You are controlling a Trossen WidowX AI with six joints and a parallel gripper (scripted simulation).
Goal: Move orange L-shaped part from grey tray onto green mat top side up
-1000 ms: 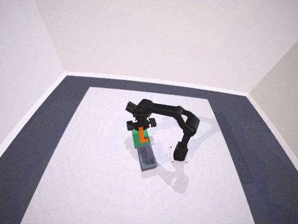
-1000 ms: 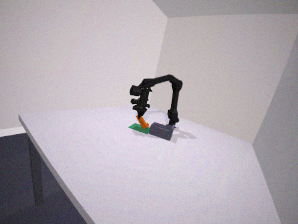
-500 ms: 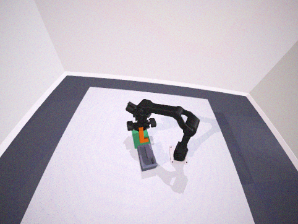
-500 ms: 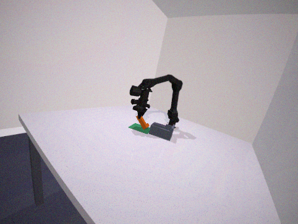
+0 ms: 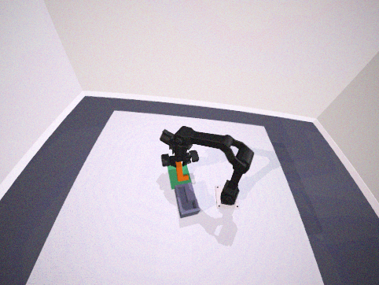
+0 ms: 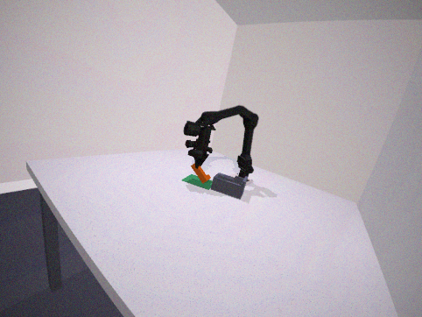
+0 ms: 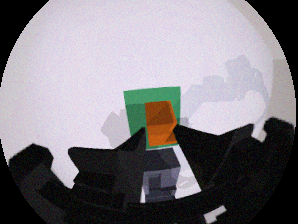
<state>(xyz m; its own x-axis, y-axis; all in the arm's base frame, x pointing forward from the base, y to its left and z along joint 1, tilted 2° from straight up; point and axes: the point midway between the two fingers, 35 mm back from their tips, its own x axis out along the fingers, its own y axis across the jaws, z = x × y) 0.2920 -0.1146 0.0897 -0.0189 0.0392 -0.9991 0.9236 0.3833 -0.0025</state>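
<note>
My gripper tip is now 20 mm past the orange L-shaped part, 20 mm to the right of it and 40 mm above it. Also, from my gripper tip: green mat 10 mm behind, 20 mm to the left, 90 mm below.
</note>
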